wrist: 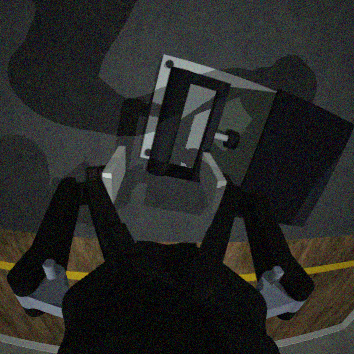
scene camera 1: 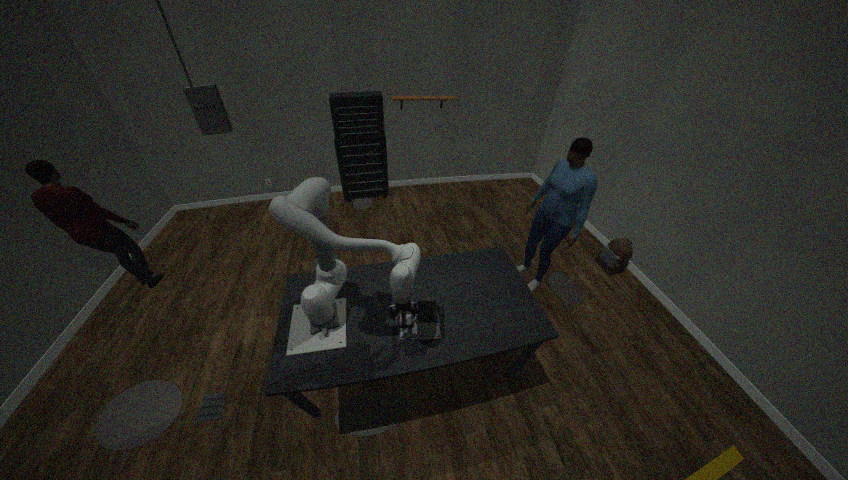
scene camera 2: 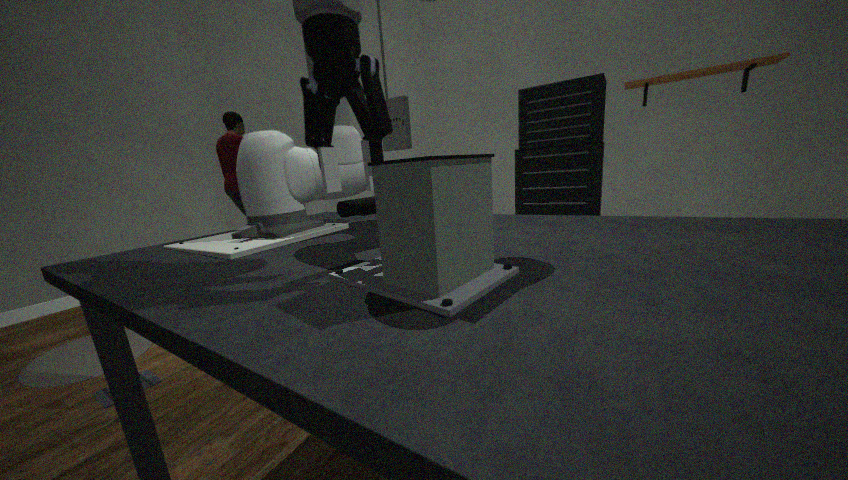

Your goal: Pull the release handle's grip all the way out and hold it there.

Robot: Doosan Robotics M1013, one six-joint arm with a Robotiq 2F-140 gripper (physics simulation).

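Note:
The release handle, a dark rectangular loop (wrist: 169,120), sits on the left side of the housing (scene camera 1: 429,310) (scene camera 2: 434,226) (wrist: 295,155) in the wrist view. A short light stem with a dark knob (wrist: 231,139) lies between loop and housing. In scene camera 2 a dark grip end (scene camera 2: 355,207) shows left of the housing; the rest is hidden. My gripper (scene camera 1: 405,320) (scene camera 2: 352,164) (wrist: 163,161) is open, with nothing held. In the wrist view its fingertips straddle the loop's near end. The right one is close beside the loop, with a wider gap at the left one. Contact cannot be told.
The housing's light base plate (scene camera 2: 476,291) (wrist: 161,90) is bolted on the dark table (scene camera 1: 476,297) (scene camera 2: 595,327) (wrist: 300,30). The arm's white mounting plate (scene camera 1: 300,342) (scene camera 2: 208,246) is nearby. A person in blue (scene camera 1: 565,190) stands past the table; one in red (scene camera 1: 71,208) (scene camera 2: 229,157) stands left.

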